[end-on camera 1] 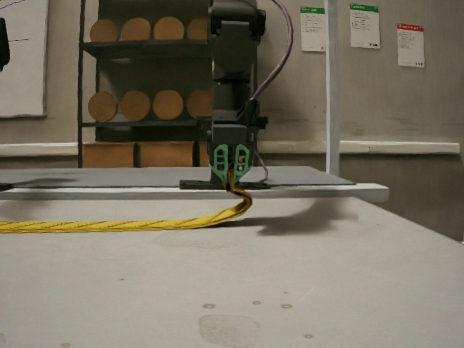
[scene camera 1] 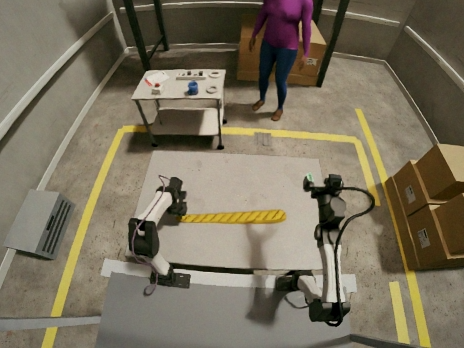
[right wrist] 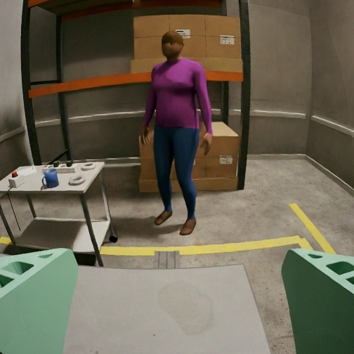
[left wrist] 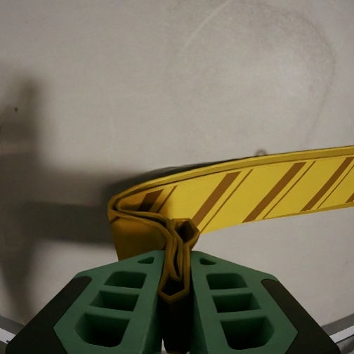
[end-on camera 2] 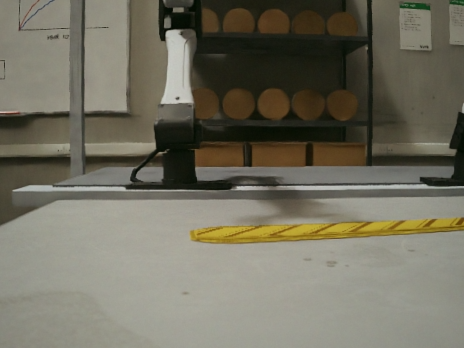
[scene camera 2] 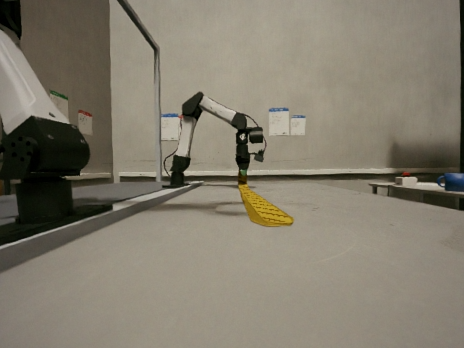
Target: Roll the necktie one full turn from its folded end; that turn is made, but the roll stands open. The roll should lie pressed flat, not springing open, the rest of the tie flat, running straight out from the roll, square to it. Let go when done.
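The yellow necktie (scene camera 1: 235,217) (scene camera 2: 265,209) (end-on camera 1: 125,226) (end-on camera 2: 310,232) with brown stripes runs along the table, its far part lying flat. My left gripper (scene camera 2: 243,174) (end-on camera 1: 230,180) (left wrist: 176,259) is shut on the rolled end, pinching it from both sides above the table. In the left wrist view the roll (left wrist: 172,237) is squeezed narrow and stands upright between the fingers, its layers folded. The tie (left wrist: 270,192) bends up from the table in a curve to the fingertips. My right gripper (scene camera 1: 309,179) (right wrist: 179,265) is open and empty, high above the table's right side, away from the tie.
A white cart (scene camera 1: 175,91) (right wrist: 65,184) with a blue mug (scene camera 1: 193,88) (right wrist: 50,178) stands behind the table. A person (scene camera 1: 281,45) (right wrist: 175,105) in a purple top stands beyond the table. Cardboard boxes (scene camera 1: 435,215) are stacked at the right.
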